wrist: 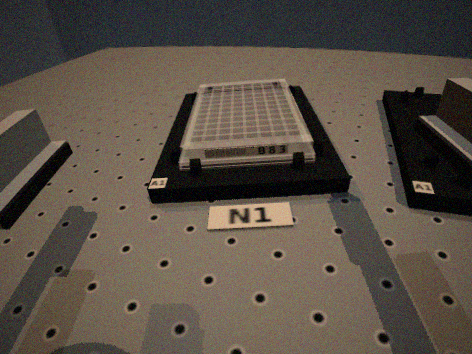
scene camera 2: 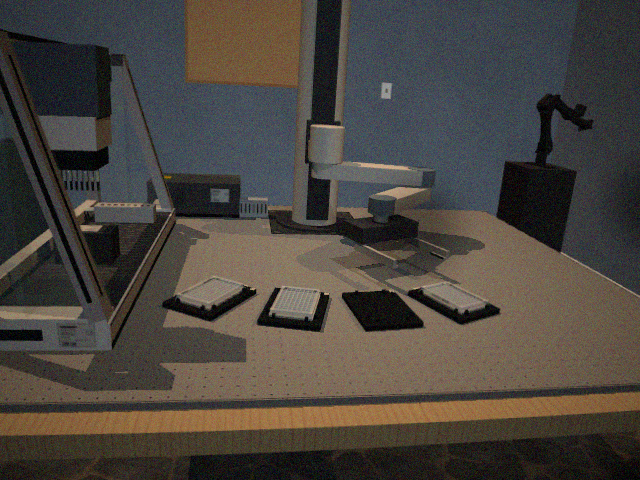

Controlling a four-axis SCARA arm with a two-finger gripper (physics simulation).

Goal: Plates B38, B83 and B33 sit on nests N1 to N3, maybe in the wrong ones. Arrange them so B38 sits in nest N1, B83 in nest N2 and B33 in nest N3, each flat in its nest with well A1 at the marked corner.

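Frame: origin at the arm's base, x ahead, y left, z up, level; millimetres.
Where they show: gripper, fingertip midpoint: [wrist: 237, 114] [scene camera 2: 422, 259]; arm's base, link origin: [scene camera 2: 313, 225].
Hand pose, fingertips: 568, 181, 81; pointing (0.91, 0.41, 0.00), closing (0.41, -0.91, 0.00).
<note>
Things, the pixels of their top centre, and the offset from my fingertips, as dx, dy, dz. "spot": a spot on its surface instead.
- Plate B83, top centre: [wrist: 243, 105] [scene camera 2: 453, 293] +103, +43, -42
- nest N1, top centre: [wrist: 243, 111] [scene camera 2: 453, 295] +103, +43, -47
- far-left plate's nest, surface spot: [scene camera 2: 209, 314] spot: +169, -476, -56
- dark box, surface spot: [scene camera 2: 201, 195] spot: -603, -556, +5
Plate B83 [scene camera 2: 454, 296] [wrist: 247, 117] lies flat in nest N1 [scene camera 2: 485, 311] [wrist: 250, 189], label toward the wrist camera. The nest's A1 mark is at its near left corner in the wrist view; the plate's well A1 cannot be made out. The black nest next to it [scene camera 2: 382, 311] [wrist: 412, 167] holds no plate. Two more plates sit on nests in scene camera 2, one at far left [scene camera 2: 212, 292] and one left of centre [scene camera 2: 295, 302]; their codes are unreadable. My gripper [scene camera 2: 419, 259] [wrist: 237, 114] is open and empty, facing N1, its fingers apart and short of the plate.
The far-left plate's nest [scene camera 2: 209, 314] stands near a framed machine [scene camera 2: 142, 276]. The other plate's nest [scene camera 2: 292, 323] is beside it. The arm's column [scene camera 2: 324, 103] rises behind. A dark box [scene camera 2: 201, 195] stands at the back left, and a small black arm [scene camera 2: 544, 126] at the right.
</note>
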